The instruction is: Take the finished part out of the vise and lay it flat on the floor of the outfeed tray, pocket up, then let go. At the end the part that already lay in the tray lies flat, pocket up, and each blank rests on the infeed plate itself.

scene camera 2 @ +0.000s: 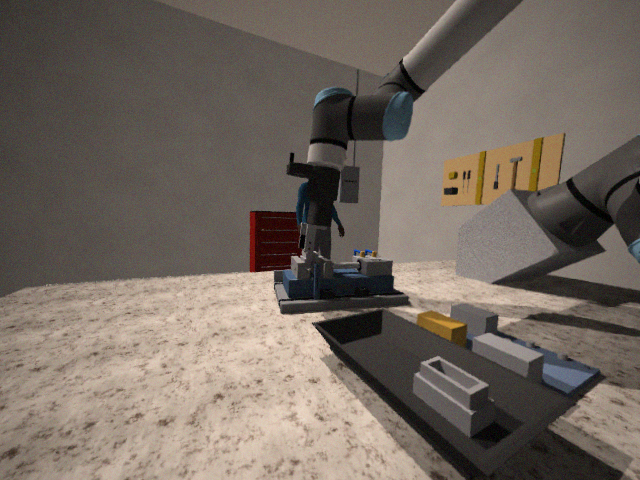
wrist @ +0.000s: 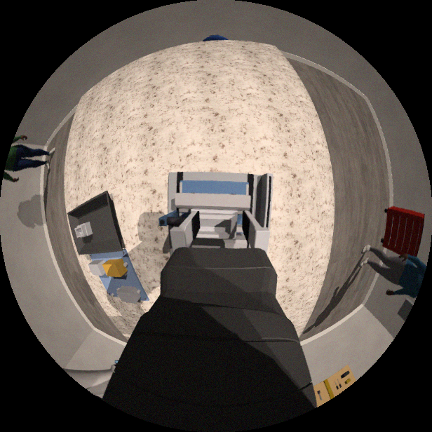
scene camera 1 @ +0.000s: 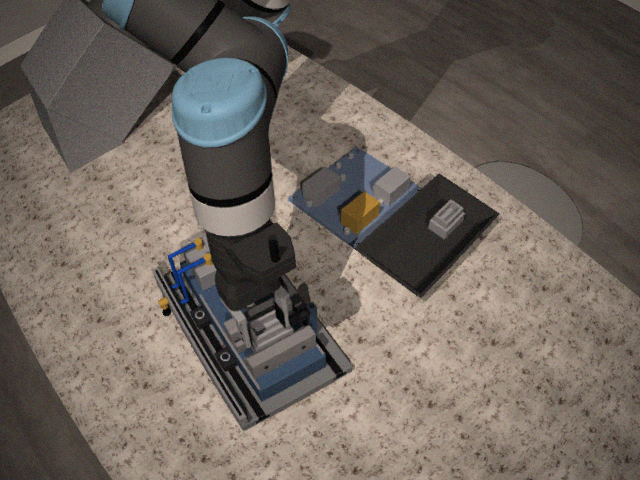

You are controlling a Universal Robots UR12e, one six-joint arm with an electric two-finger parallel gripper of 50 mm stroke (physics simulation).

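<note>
The gripper appears at (scene camera 1: 264, 331), (scene camera 2: 305, 250) and (wrist: 220, 219). A finished part (scene camera 2: 461, 398) belongs to the scene, as does a finished part (scene camera 1: 265, 330). There is a yellow blank (scene camera 1: 361, 211) and (scene camera 2: 446, 327), along with a grey blank (scene camera 2: 479, 321) and a grey blank (scene camera 2: 524, 361).
</note>
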